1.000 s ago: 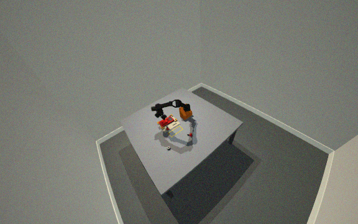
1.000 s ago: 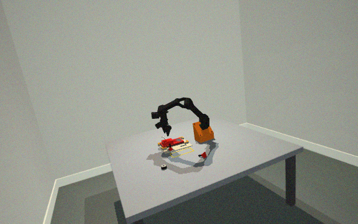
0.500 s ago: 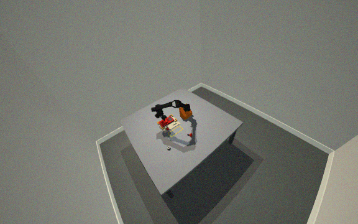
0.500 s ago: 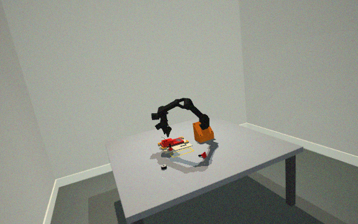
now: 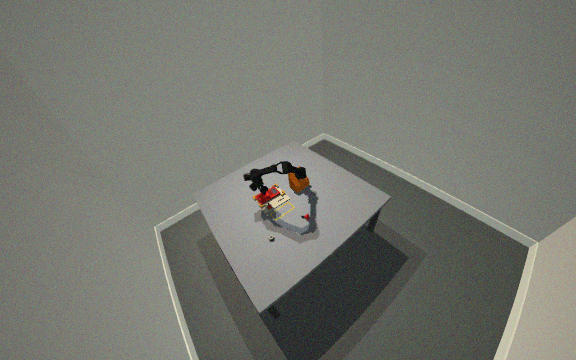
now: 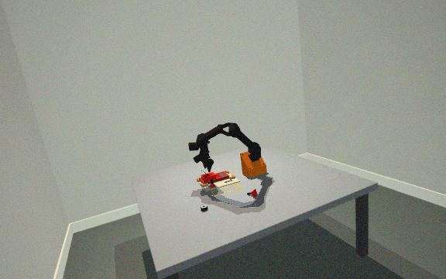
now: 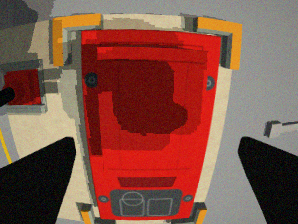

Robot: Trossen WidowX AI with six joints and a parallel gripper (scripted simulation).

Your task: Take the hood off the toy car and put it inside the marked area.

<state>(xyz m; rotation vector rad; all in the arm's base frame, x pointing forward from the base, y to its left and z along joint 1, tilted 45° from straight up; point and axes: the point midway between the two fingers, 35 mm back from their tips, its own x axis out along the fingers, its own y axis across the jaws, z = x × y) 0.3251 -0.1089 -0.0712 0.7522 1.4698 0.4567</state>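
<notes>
The red hood is 4 cm below my gripper tip. The rest, counted from my gripper tip: black wheel (21 cm ahead, 35 cm to the left, 8 cm below); thin white piece (6 cm behind, 19 cm to the right, 8 cm below).
</notes>
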